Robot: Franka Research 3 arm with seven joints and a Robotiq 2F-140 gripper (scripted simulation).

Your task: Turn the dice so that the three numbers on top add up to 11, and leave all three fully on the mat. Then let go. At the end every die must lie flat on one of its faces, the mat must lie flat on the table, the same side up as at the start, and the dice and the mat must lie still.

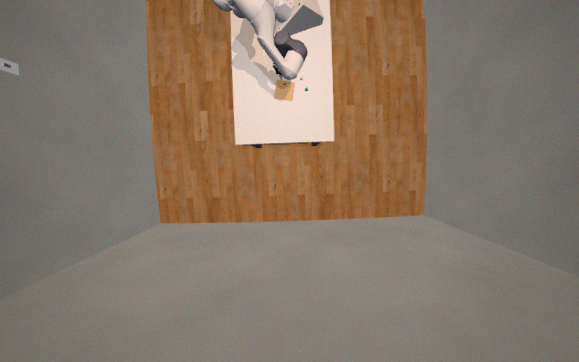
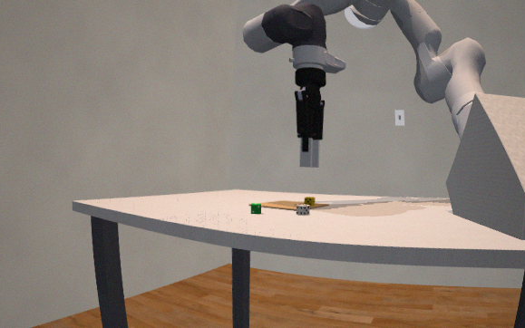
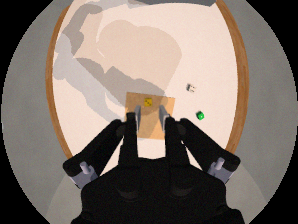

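Now: the green die 6 cm ahead of my hand, 16 cm to the left of it and 12 cm below it. Also, from my hand: yellow die 11 cm below; then white die 3 cm behind, 13 cm to the left, 12 cm below; then tan mat 5 cm ahead, 1 cm to the right, 12 cm below.
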